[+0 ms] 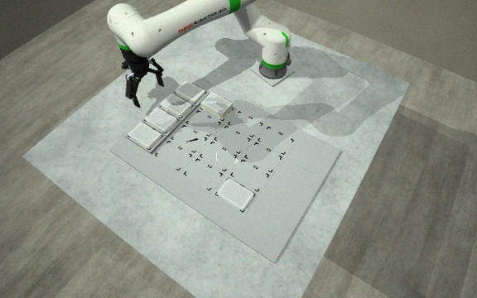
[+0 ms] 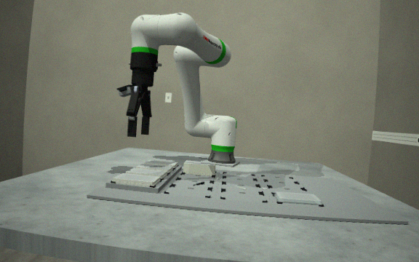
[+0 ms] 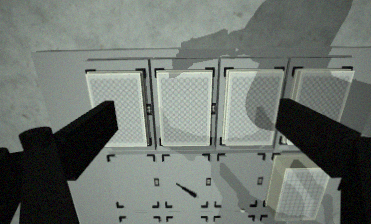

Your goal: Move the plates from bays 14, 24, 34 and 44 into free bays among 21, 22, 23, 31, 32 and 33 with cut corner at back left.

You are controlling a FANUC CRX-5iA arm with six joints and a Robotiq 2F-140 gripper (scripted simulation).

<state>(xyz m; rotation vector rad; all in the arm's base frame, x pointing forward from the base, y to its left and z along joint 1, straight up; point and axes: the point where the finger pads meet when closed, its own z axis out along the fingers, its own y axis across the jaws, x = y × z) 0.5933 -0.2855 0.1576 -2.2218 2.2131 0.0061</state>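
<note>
Right now my hand is 530 mm to the right of the plate, 150 mm above it and 120 mm short of it. From my hand the other things lie so: sealed deep-well block: 200 mm to the left, 200 mm behind, 140 mm below; white tip: 370 mm to the left, 160 mm below, 20 mm ahead; thin black stick: 220 mm to the left, 160 mm below, 10 mm ahead.
</note>
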